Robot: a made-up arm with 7 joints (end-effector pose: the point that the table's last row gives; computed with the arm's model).
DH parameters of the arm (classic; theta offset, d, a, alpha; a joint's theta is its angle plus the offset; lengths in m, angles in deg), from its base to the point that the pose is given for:
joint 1: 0 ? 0 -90
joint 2: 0 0 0 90
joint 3: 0 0.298 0.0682 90
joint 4: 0 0 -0.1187 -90
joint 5: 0 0.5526 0 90
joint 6: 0 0 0.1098 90
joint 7: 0 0 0 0
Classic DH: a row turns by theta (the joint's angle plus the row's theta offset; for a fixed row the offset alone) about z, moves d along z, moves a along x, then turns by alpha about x.
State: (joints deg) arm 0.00 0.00 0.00 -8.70 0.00 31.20 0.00
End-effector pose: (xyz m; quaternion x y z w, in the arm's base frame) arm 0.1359 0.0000 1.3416 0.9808 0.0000 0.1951 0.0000
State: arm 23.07 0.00 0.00 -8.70 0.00 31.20 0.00
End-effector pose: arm 0.1250 0.0533 1.3416 -0.9610 -0.1961 -0.1912 0.0390
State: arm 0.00 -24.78 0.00 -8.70 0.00 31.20 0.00
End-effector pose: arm -0.2556 0.0000 1.3153 0.9161 0.0000 0.4010 0.0000
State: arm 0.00 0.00 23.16 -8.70 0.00 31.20 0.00
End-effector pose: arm 0.1249 0.0534 1.3416 -0.9608 -0.1969 -0.1911 0.0392
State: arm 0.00 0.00 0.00 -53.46 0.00 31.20 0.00
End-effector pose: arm 0.5431 0.0000 1.1182 0.9812 0.0000 -0.1930 0.0000
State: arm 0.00 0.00 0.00 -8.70 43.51 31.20 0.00
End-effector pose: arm 0.1104 0.0647 1.3455 -0.9109 -0.3484 -0.1812 0.1265
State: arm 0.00 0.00 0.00 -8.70 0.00 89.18 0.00
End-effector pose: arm 0.0526 0.0000 1.4079 0.7633 0.0000 0.6460 0.0000
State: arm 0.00 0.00 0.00 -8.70 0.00 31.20 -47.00
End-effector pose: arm 0.1359 0.0000 1.3416 0.8994 0.3911 0.1789 0.0778
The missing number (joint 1, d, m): 0.4374
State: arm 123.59 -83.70 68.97 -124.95 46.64 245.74 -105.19
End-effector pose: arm -0.3228 -0.3782 0.6728 0.2067 0.1028 -0.8351 0.4994
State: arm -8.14 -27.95 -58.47 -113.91 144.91 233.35 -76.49
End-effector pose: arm 0.0654 -0.4763 0.6991 -0.1752 0.9482 -0.2649 0.0074
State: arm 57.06 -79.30 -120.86 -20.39 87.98 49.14 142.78
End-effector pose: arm -0.3412 -0.8797 0.5803 -0.1192 0.4167 0.3842 0.8152
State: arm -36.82 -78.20 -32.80 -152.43 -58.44 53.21 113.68
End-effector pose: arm 0.0655 -0.4052 0.7220 0.0313 -0.9552 -0.0784 0.2837
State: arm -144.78 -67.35 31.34 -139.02 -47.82 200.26 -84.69
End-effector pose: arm 0.0919 -0.3635 0.8449 0.5074 0.3155 -0.5720 0.5620
